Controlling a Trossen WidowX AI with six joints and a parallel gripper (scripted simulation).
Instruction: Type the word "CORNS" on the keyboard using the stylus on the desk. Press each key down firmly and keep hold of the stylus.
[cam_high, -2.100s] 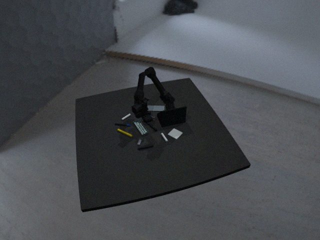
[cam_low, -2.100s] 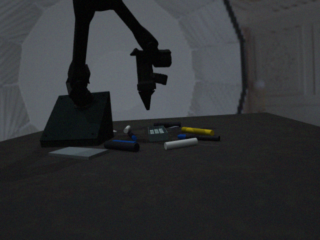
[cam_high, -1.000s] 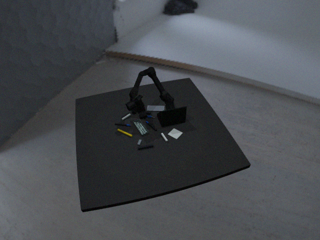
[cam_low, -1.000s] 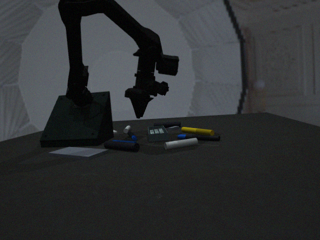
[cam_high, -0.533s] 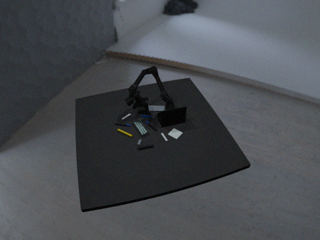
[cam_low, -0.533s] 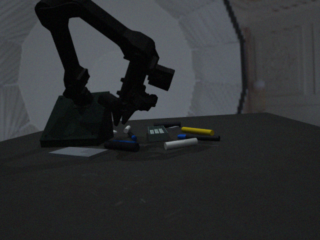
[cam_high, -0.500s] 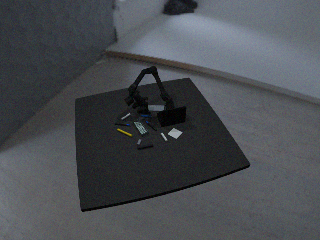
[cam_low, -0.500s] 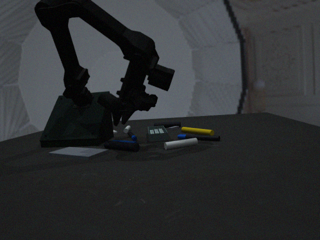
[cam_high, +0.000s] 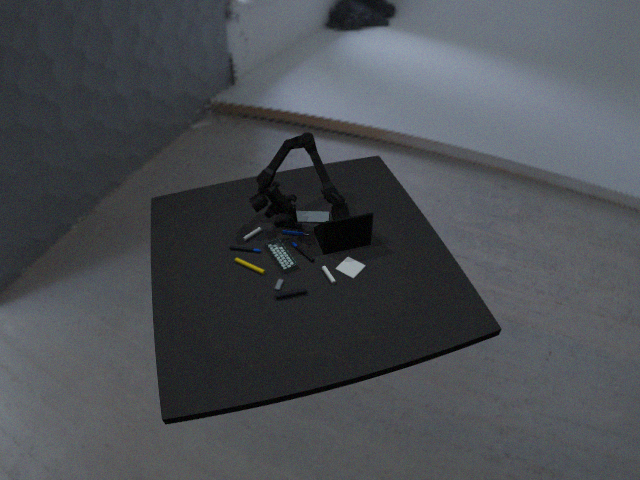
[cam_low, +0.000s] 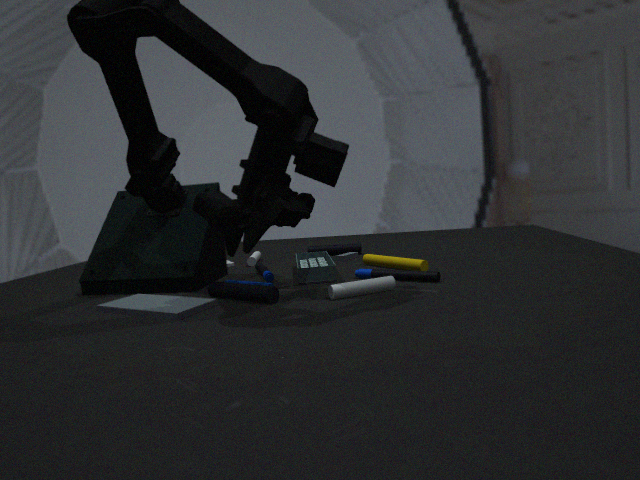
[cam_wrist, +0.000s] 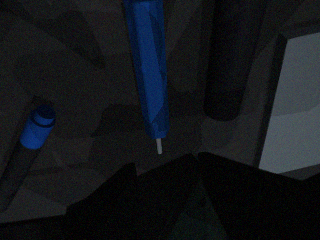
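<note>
My gripper tip is 20 mm past the blue stylus, 10 mm to the right of it and 50 mm above it. From my gripper tip the other things lie so: small grey block 130 mm ahead, 290 mm to the left, 50 mm below; yellow rod 230 mm ahead, 160 mm to the left, 50 mm below; grey flat plate 90 mm behind, 100 mm to the right, 60 mm below.
</note>
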